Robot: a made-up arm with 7 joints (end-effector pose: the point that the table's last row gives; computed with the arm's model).
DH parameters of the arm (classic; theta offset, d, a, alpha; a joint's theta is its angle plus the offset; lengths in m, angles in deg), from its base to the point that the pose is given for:
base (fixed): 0 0 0 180
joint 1: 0 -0.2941 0 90
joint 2: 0 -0.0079 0 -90
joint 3: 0 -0.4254 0 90
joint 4: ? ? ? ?
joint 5: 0 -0.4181 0 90
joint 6: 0 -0.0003 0 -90
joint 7: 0 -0.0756 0 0
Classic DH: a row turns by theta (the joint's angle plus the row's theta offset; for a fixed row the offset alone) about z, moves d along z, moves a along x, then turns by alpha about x.
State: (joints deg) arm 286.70 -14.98 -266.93 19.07 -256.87 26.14 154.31
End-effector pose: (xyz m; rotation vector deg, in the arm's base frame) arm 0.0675 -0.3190 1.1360 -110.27 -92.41 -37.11
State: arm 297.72 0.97 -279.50 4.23 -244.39 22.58 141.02
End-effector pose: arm 0.0223 -0.0395 1.2076 -127.96 -116.05 -29.79
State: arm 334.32 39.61 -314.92 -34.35 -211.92 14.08 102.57
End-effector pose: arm 0.2393 0.3125 1.0708 99.16 121.13 -12.67
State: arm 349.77 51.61 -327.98 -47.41 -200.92 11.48 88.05
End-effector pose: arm 0.3466 0.2347 1.0156 97.99 126.15 -18.10
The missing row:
joint 4: 0 -0.0184 0 -90
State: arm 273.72 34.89 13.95 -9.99 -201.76 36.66 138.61
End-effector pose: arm 0.0378 0.4013 1.0977 -65.14 -160.46 -14.60
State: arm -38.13 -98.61 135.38 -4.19 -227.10 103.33 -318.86
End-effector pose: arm -0.7007 -0.4239 0.1770 92.27 -20.57 53.35
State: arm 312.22 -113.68 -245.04 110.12 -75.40 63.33 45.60
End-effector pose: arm 0.1816 -0.4057 0.0694 -65.00 -120.88 -6.89
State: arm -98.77 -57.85 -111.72 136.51 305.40 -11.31 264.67
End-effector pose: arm -0.3024 -0.1634 0.2496 -29.90 63.90 -84.61
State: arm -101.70 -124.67 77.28 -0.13 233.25 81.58 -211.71
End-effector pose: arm 0.1013 -0.7145 -0.1667 -101.97 58.36 -19.68
